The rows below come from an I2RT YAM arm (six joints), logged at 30 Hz.
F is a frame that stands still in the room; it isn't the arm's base.
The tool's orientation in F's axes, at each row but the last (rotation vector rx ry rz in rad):
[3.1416, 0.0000, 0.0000]
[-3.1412, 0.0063, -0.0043]
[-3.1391, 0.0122, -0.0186]
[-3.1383, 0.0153, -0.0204]
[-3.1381, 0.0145, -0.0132]
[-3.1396, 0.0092, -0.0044]
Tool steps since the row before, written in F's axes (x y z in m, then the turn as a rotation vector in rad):
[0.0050, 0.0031, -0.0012, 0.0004, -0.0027, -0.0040]
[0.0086, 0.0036, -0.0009, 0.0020, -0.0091, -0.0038]
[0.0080, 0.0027, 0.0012, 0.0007, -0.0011, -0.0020]
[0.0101, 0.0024, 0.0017, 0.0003, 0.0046, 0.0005]
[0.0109, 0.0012, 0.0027, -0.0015, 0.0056, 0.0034]
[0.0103, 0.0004, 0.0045, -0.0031, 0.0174, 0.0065]
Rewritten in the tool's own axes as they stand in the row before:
[0.0050, -0.0031, 0.0012, 0.0004, 0.0027, 0.0040]
[0.0086, -0.0036, 0.0009, 0.0020, 0.0091, 0.0038]
[0.0080, -0.0028, -0.0011, 0.0007, 0.0011, 0.0020]
[0.0101, -0.0025, -0.0016, 0.0003, -0.0046, -0.0005]
[0.0109, -0.0013, -0.0026, -0.0015, -0.0056, -0.0034]
[0.0103, -0.0005, -0.0045, -0.0032, -0.0174, -0.0065]

